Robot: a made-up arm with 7 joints. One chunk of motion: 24 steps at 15 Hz.
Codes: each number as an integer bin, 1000 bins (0 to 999) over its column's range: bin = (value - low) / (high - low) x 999, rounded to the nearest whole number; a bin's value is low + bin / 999 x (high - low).
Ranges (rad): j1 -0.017..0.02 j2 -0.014..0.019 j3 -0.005..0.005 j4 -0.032..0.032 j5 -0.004..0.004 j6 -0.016..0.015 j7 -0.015..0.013
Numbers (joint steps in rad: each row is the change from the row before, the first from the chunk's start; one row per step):
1: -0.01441 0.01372 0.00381 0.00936 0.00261 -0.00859 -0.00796
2: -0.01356 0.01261 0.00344 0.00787 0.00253 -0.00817 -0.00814
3: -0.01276 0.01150 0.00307 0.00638 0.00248 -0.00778 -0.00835
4: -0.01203 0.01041 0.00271 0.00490 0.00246 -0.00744 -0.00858
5: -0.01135 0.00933 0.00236 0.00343 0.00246 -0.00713 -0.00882
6: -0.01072 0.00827 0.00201 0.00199 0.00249 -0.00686 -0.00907
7: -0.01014 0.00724 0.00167 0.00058 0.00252 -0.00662 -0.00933
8: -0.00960 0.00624 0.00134 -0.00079 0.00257 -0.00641 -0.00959
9: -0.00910 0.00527 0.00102 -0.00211 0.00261 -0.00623 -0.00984
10: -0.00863 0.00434 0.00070 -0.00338 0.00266 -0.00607 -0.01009
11: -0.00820 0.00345 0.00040 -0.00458 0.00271 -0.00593 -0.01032
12: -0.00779 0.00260 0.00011 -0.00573 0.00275 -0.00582 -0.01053
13: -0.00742 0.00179 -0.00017 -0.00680 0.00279 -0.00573 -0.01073
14: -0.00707 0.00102 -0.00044 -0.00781 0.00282 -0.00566 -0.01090
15: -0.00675 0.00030 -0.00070 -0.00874 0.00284 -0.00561 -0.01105
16: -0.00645 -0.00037 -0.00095 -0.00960 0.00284 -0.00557 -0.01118
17: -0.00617 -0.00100 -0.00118 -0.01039 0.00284 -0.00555 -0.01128
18: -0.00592 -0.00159 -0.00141 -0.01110 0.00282 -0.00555 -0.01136
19: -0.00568 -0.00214 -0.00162 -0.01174 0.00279 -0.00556 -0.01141
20: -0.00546 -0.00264 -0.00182 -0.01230 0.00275 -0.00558 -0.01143
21: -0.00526 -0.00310 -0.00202 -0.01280 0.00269 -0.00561 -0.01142
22: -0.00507 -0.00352 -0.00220 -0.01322 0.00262 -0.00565 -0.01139
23: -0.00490 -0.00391 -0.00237 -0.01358 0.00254 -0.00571 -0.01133
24: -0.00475 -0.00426 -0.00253 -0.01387 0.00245 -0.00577 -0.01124
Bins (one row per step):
1: 70 839 880 646 825 239 251
2: 93 806 843 622 815 252 245
3: 114 772 806 599 809 265 237
4: 134 739 770 576 807 276 229
5: 153 706 735 553 807 286 220
6: 170 674 700 531 810 295 212
7: 185 643 666 509 814 302 202
8: 200 613 633 487 820 309 193
9: 213 583 601 467 825 315 184
10: 226 555 569 447 832 320 175
11: 238 528 539 428 838 325 167
12: 249 503 510 410 843 328 159
13: 259 478 483 393 848 331 152
14: 268 455 456 378 852 333 146
15: 277 433 430 363 854 335 141
16: 285 413 405 350 854 336 136
17: 292 394 382 337 854 337 133
18: 299 376 359 326 852 337 130
19: 306 359 338 316 848 336 128
20: 312 344 318 308 843 336 127
21: 317 330 298 300 835 335 128
22: 322 317 280 293 827 334 129
23: 327 305 263 288 817 332 131
24: 331 295 247 283 805 330 134

